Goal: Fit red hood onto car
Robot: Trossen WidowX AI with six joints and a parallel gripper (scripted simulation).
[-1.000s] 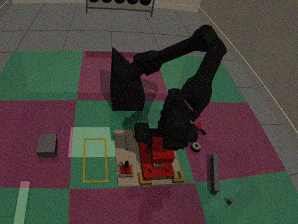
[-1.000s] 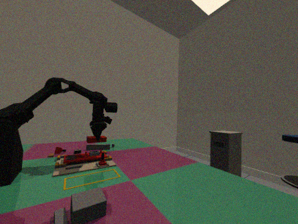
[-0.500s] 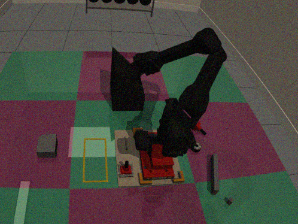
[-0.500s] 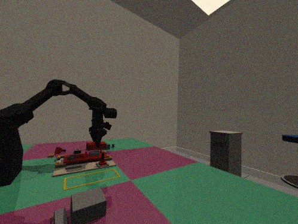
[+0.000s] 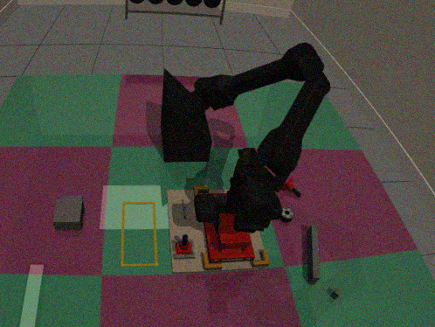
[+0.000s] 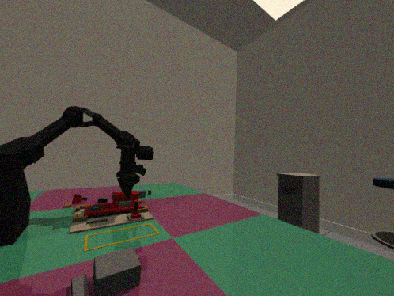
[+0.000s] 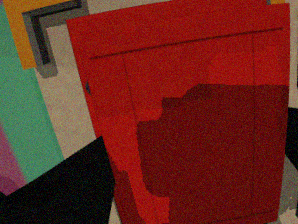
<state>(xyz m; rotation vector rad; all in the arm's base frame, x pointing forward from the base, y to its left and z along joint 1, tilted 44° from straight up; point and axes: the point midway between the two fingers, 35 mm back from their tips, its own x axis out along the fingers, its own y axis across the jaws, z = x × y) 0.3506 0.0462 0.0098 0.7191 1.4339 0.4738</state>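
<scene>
The red hood is 10 mm above my gripper tip. The rest, counted from my gripper tip: wheel 180 mm to the left, 50 mm below, 50 mm behind; grey engine block 30 mm below, 10 mm to the left; tan jig 50 mm below, 40 mm behind, 10 mm to the right.
</scene>
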